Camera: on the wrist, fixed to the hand. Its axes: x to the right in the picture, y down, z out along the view.
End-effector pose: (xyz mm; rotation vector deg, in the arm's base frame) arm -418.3 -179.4 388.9 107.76 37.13 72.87
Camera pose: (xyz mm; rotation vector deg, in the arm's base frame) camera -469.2 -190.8 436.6 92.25 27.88 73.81
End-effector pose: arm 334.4 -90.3 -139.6 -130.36 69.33 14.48
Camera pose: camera 291.6 -138.9 -111.1 -146.30 68.77 23.27
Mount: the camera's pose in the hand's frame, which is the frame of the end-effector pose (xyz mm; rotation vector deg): -1.8 45.7 -53.9 -16.48 1.43 -2.47
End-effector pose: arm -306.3 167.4 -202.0 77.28 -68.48 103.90
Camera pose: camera -367.4 196.2 -223.0 67.32 -77.00 89.03
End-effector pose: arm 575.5 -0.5 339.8 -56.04 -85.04 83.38
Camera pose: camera 625.7 18.8 293.9 -64.33 -98.39 69.64
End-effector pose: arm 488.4 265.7 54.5 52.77 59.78 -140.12
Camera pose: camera 536.7 274.2 3.6 48.27 79.74 -128.45
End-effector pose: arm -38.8 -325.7 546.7 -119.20 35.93 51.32
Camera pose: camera -50.0 -395.3 551.8 -134.88 27.88 56.36
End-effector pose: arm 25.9 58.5 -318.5 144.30 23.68 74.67
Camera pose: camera -13.8 21.7 -273.0 128.69 15.02 73.24
